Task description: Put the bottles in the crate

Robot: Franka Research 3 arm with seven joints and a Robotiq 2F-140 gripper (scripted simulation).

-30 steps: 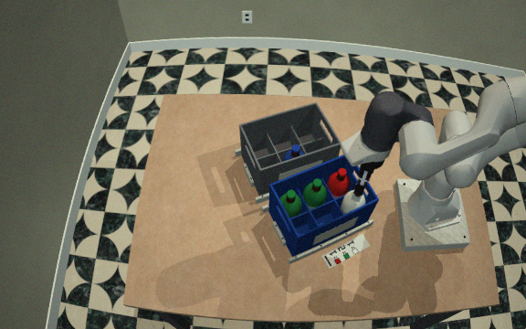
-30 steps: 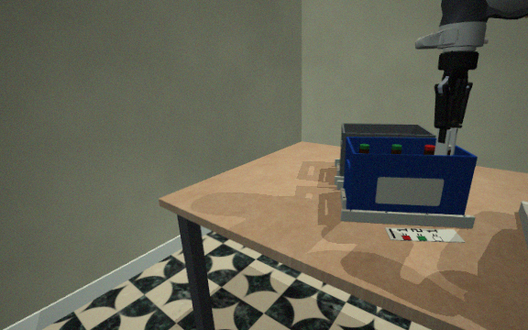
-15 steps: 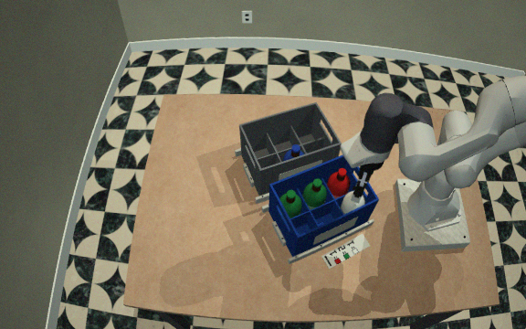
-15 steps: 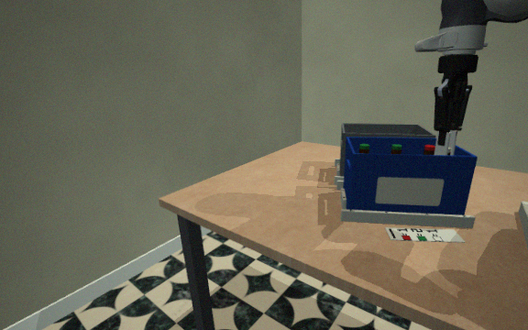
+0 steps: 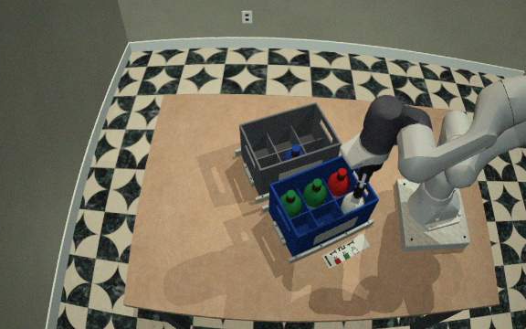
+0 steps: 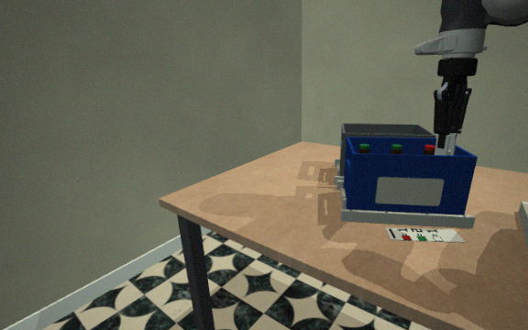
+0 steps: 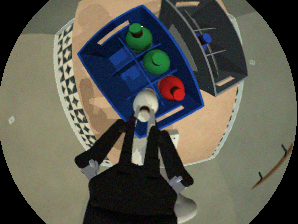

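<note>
My gripper is now 8 cm above the white bottle. Round my hand: blue crate 10 cm ahead, 10 cm below; pick list 1 cm ahead, 11 cm to the left, 18 cm below; red bottle 4 cm ahead, 8 cm to the right, 10 cm below.
</note>
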